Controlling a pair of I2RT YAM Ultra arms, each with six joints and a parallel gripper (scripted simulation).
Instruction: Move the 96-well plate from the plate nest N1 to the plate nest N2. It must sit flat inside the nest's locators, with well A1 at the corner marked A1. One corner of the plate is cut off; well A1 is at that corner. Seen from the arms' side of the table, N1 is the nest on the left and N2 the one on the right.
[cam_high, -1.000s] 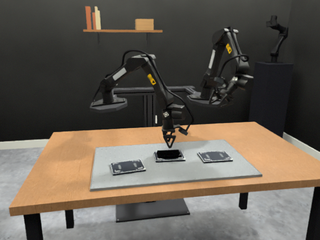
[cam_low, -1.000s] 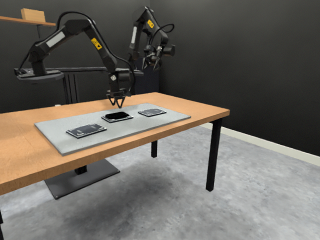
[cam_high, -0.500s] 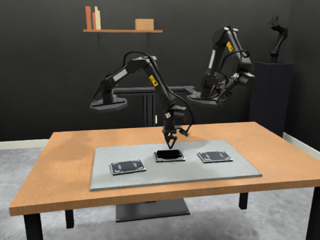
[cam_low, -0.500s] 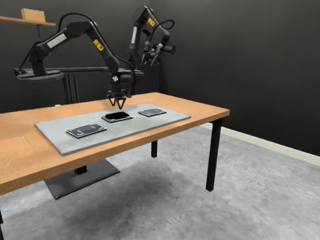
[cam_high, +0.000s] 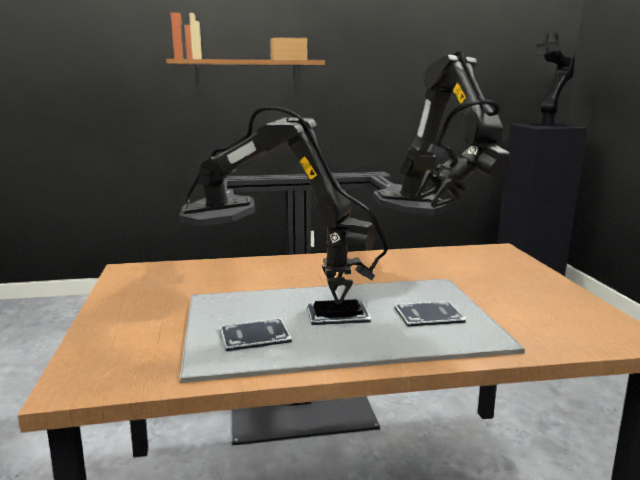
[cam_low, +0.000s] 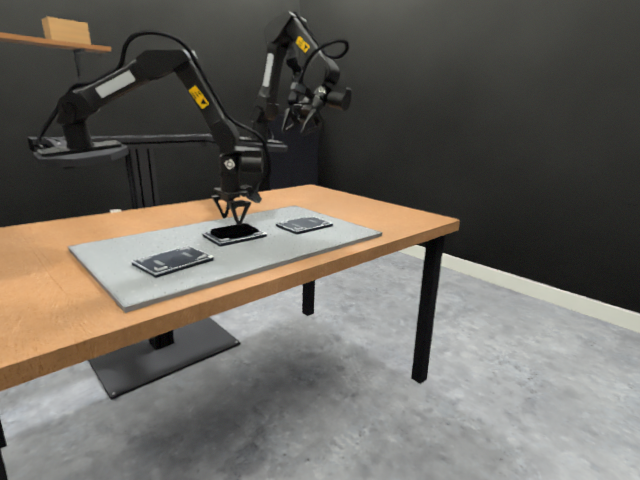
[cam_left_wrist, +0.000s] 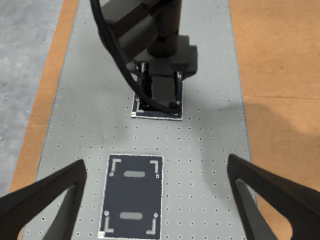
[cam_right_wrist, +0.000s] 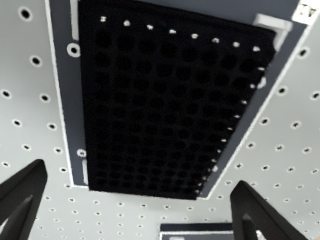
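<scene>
Now: the black 96-well plate 40 mm below my right hand and 10 mm ahead of it. Round my right hand: plate nest 50 mm below, 10 mm ahead.
</scene>
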